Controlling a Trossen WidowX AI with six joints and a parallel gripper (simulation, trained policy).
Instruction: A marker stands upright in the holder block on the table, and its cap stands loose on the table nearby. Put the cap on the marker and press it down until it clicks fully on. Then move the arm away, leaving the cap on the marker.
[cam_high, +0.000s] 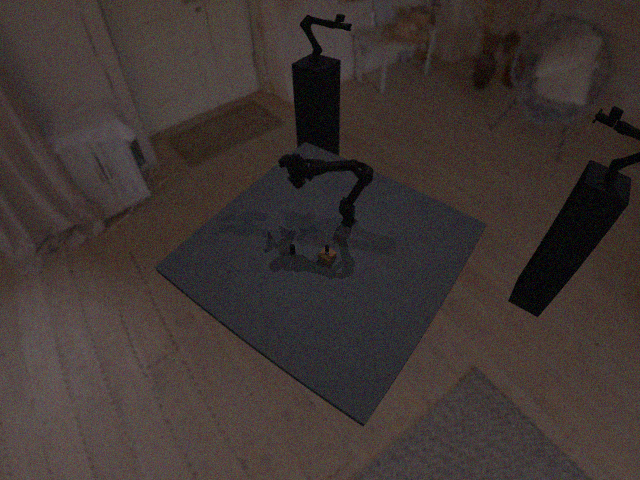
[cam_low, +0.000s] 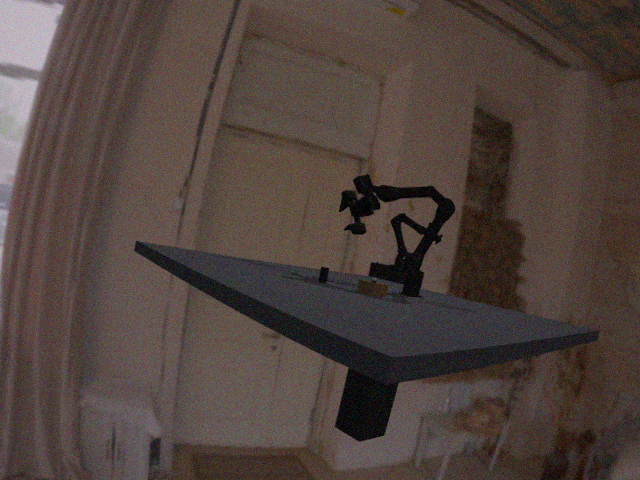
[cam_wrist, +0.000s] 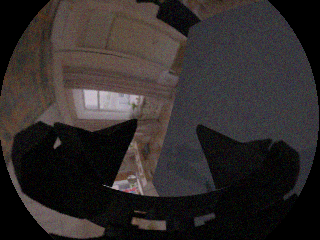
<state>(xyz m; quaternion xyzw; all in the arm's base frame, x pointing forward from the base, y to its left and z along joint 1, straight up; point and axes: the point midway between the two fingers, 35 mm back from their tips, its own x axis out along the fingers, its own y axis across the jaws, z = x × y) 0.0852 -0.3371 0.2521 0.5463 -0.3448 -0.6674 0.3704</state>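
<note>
My gripper tip is now 26 cm short of the dark cap, 25 cm to the right of it and 21 cm above it. Round my gripper tip: tan holder block: 19 cm ahead, 42 cm to the left, 22 cm below; marker: 19 cm ahead, 42 cm to the left, 16 cm below.
</note>
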